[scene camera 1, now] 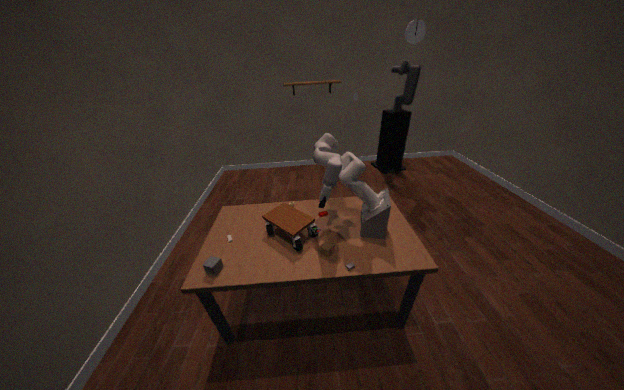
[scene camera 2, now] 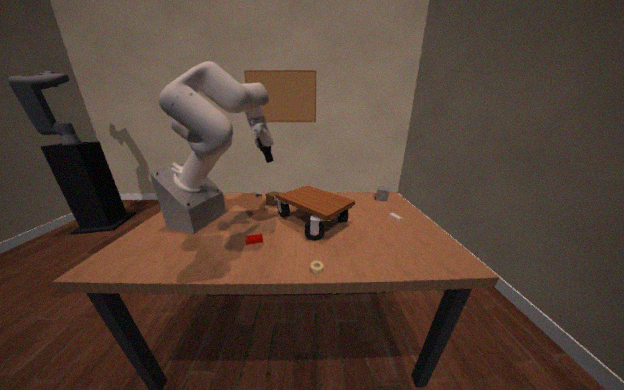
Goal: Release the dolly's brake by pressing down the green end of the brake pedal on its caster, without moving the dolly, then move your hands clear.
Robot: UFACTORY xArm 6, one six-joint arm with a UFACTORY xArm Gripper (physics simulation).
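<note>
Dolly (scene camera 2: pixel 323 205), visible.
</note>
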